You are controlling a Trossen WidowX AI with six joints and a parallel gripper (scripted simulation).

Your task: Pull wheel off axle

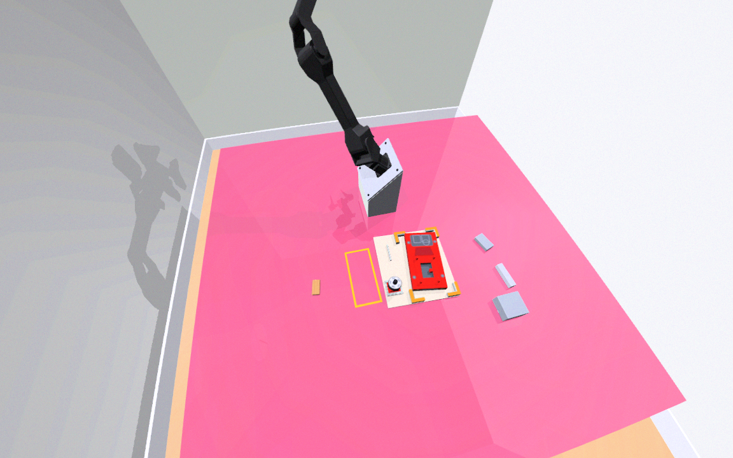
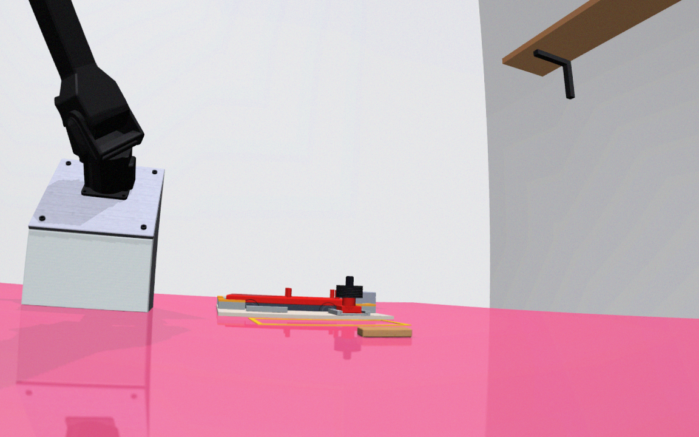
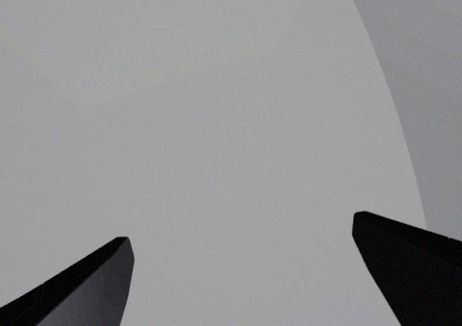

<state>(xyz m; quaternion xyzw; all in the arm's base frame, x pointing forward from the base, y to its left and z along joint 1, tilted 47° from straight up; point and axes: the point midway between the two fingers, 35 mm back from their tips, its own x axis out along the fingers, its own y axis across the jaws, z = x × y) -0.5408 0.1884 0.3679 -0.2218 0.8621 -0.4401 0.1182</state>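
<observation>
The dark wheel lies 920 mm ahead of my gripper tip, 520 mm below it and 100 mm to the left of it. From my gripper tip the other things lie so: small wooden block 870 mm ahead, 560 mm below, 130 mm to the right.
</observation>
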